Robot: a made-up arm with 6 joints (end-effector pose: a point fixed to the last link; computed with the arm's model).
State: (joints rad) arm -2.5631 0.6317 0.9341 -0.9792 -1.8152 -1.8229
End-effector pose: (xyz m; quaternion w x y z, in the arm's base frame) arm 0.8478 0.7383 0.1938 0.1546 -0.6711 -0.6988 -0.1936
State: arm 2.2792 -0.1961 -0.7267 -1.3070 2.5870 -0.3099
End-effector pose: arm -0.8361 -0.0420 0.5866 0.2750 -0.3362 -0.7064 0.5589
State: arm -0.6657 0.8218 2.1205 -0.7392 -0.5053 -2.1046
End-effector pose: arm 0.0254 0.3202 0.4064 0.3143 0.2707 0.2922 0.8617
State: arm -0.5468 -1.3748 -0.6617 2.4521 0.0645 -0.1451
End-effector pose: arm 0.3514 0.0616 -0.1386 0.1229 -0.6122 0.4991 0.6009
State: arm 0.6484 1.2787 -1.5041 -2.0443 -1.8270 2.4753
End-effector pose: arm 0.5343 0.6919 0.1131 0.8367 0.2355 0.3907 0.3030
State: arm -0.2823 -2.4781 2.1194 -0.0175 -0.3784 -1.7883
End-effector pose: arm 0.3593 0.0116 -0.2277 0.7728 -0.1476 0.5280 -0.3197
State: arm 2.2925 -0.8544 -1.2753 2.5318 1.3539 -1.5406
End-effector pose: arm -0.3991 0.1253 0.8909 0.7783 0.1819 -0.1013 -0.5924
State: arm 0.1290 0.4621 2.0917 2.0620 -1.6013 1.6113
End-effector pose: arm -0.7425 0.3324 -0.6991 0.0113 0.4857 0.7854 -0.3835
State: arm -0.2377 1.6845 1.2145 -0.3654 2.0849 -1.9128
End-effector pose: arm 0.1438 0.7143 -0.0691 0.5130 -0.5934 -0.5172 -0.3423
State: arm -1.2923 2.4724 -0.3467 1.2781 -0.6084 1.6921
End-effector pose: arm 0.3405 0.4298 0.2759 0.0365 0.9102 0.0634 0.4077
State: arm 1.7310 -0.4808 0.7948 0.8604 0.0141 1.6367
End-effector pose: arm -0.5630 -0.2817 0.1005 0.3096 -0.5492 0.7762 -0.0063
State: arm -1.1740 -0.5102 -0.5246 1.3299 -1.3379 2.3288
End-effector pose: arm 0.6931 -0.5072 0.3011 0.6685 0.5042 -0.5371 0.1021
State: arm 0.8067 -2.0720 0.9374 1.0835 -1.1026 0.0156
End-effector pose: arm -0.0861 -0.1945 0.3910 0.6739 -0.3958 0.4965 0.3777
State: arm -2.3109 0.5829 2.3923 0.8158 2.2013 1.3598
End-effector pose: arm 0.8064 0.4549 0.1814 0.2666 -0.9331 0.2275 -0.0804
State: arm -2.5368 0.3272 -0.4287 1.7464 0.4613 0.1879
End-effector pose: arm 0.1471 0.2098 0.5222 0.1059 -0.6514 -0.7511 -0.0171
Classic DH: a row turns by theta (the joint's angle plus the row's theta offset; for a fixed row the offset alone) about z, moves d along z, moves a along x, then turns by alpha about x. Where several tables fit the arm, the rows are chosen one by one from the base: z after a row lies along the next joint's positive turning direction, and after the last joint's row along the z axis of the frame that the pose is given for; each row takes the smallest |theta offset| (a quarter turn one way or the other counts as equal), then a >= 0, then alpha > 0; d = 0 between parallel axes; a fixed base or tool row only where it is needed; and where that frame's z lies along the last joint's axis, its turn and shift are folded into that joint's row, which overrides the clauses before.
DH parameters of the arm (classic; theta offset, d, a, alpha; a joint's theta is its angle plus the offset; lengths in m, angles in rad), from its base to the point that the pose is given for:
base (fixed): 0 0.1733 0 -1.5708
joint 1: 1.5708 0.0376 0.3262 1.5708
joint 2: 0 -0.0465 0.3608 -1.5708
joint 3: -1.5708 0.2468 0.0813 1.5708
joint 4: 0 -0.1713 -0.1433 -1.5708
joint 5: 0 -0.212 -0.258 -1.5708
joint 6: -0.8425 0 0.1486 3.1416
tool (fixed): -0.8425 0.3316 0 0

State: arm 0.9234 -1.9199 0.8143 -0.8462 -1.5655 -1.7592
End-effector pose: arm -0.9206 -0.6054 0.3310 0.2527 0.6272 -0.4348 -0.5948
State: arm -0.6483 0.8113 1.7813 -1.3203 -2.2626 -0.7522
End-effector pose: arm -0.4048 0.4978 -0.3025 0.6952 -0.4359 -0.4277 0.3792
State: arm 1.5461 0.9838 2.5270 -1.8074 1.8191 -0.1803
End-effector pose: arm -0.4328 0.2873 0.2101 0.6823 0.5333 -0.4949 0.0711
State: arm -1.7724 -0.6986 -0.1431 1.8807 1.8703 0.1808
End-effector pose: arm 0.9636 0.1058 0.4744 0.4788 -0.7049 0.1991 -0.4840
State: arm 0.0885 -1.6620 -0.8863 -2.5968 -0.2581 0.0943
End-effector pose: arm 0.0076 -0.0364 -0.6869 0.3816 0.0466 -0.7562 -0.5295
